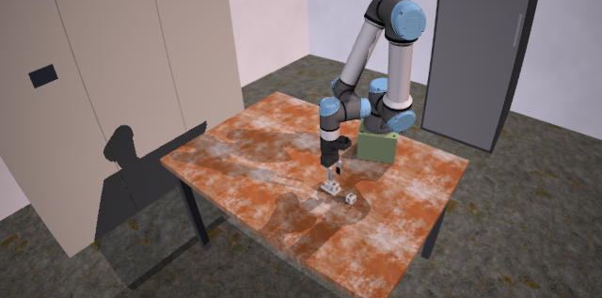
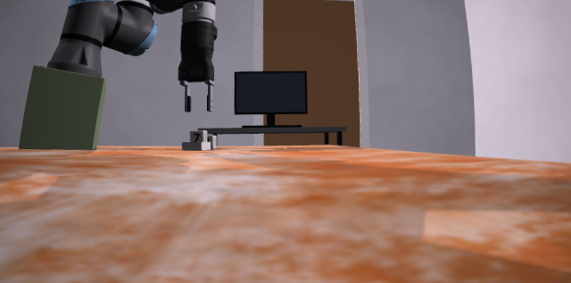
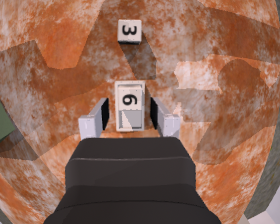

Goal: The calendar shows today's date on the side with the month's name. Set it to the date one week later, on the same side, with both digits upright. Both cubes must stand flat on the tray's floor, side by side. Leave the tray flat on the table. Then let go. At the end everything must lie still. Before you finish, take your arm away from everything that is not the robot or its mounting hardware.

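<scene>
Right now my hand is 90 mm above the white tray and 20 mm to the left of it.
</scene>
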